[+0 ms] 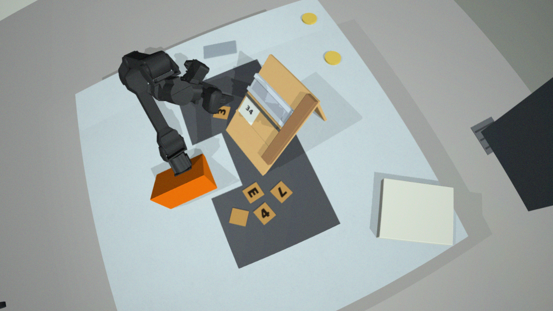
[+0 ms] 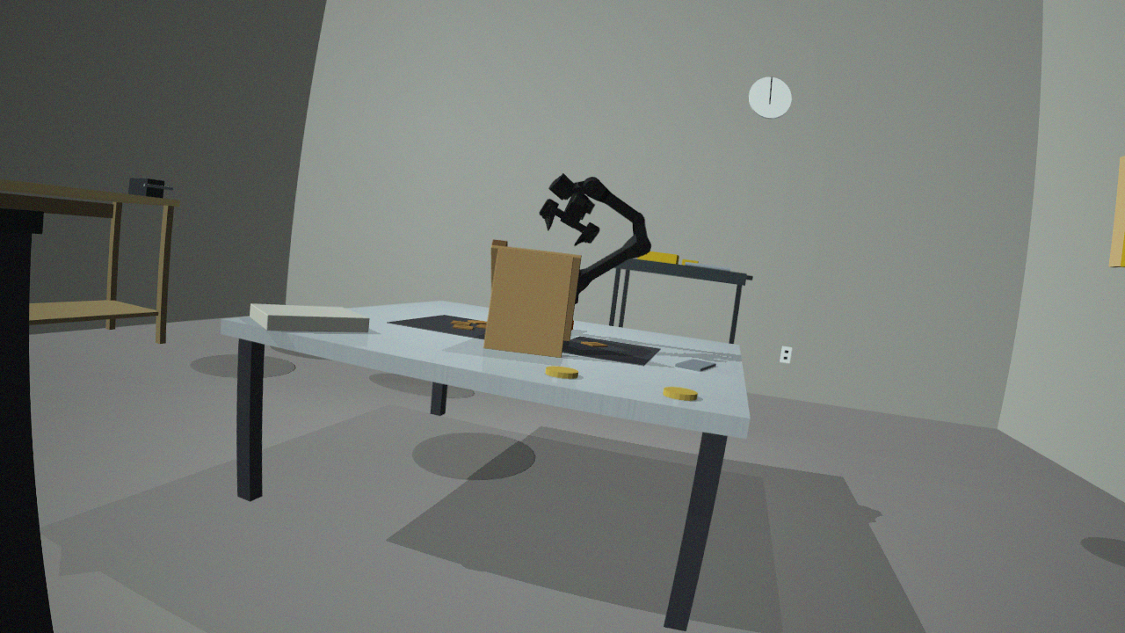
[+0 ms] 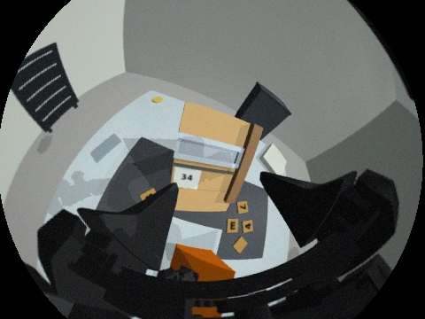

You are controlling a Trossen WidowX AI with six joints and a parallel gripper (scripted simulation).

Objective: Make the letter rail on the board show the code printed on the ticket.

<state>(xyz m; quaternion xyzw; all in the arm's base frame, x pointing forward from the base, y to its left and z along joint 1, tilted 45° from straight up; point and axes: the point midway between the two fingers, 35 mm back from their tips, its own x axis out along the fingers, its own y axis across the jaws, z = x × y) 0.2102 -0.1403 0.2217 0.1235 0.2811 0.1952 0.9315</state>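
Right now the tile marked 4 is 50 mm behind my gripper tip, 310 mm to the right of it and 310 mm below it. The rest, counted from my gripper tip: white ticket: 60 mm ahead, 30 mm to the left, 200 mm below; blank tile: 140 mm behind, 280 mm to the right, 310 mm below; tile marked 3: 30 mm behind, 130 mm to the left, 310 mm below.
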